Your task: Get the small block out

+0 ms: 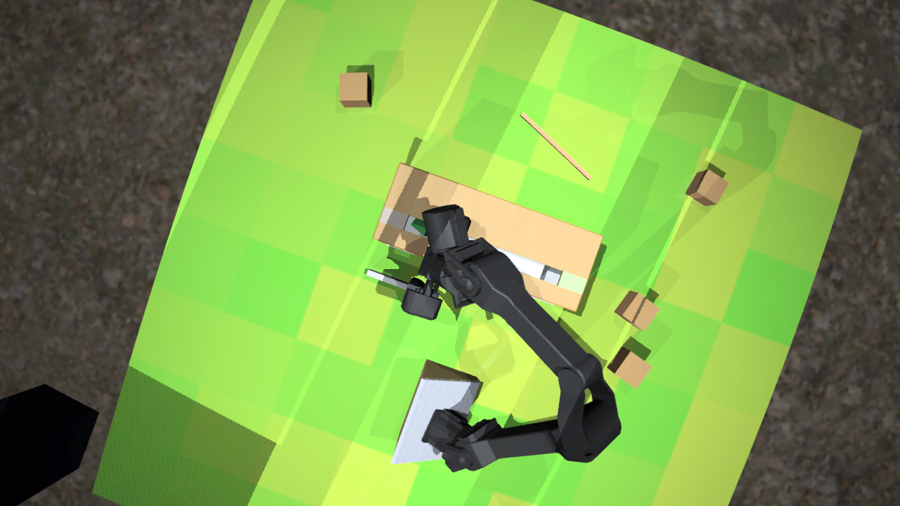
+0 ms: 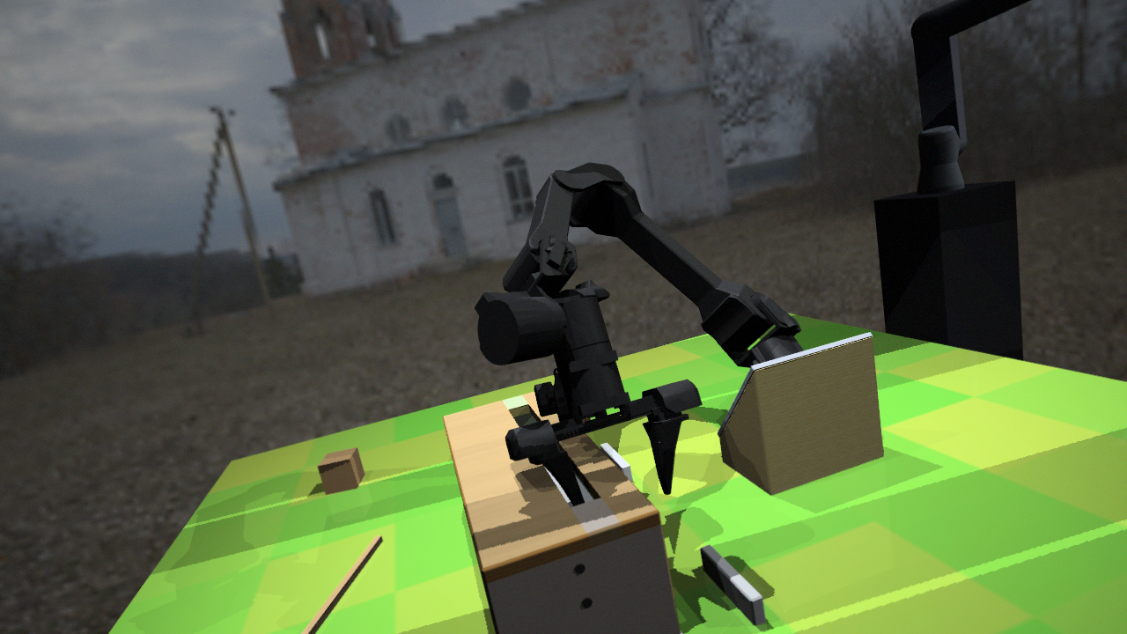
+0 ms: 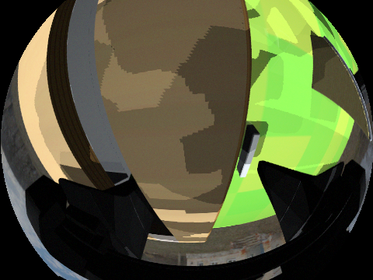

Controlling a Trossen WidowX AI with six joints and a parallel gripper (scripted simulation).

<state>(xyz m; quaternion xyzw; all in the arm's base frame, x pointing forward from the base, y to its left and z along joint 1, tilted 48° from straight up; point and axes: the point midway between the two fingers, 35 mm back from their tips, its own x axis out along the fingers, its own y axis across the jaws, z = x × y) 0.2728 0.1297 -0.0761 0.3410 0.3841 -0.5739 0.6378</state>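
The green block is 6 cm ahead of my gripper tip and 2 cm to the left of it. Also, from my gripper tip: wooden-topped box 9 cm to the right, 4 cm ahead, 2 cm below; then thin stick 31 cm ahead, 15 cm to the right, 8 cm below.
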